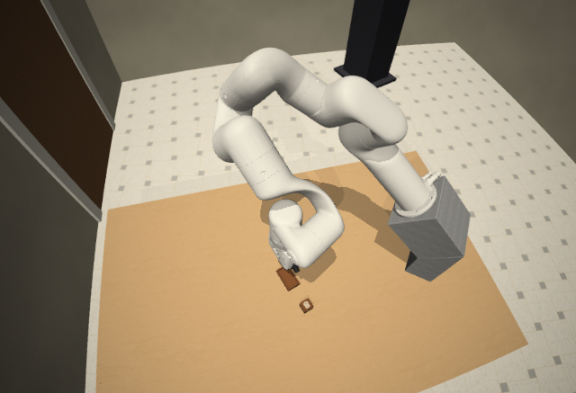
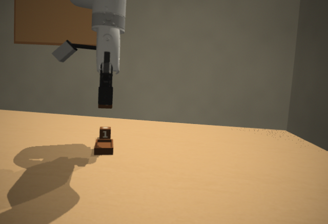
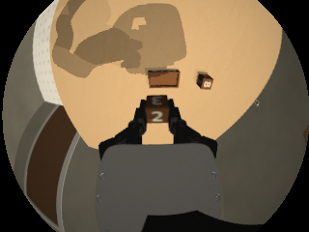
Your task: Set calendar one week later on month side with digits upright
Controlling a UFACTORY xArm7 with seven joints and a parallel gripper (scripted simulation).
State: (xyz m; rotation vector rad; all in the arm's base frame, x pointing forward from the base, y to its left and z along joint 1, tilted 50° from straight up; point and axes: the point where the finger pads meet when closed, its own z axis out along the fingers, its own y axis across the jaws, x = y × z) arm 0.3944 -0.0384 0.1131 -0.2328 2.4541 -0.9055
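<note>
Now: the brown tray 13 cm below my hand and 2 cm to the left of it.
</note>
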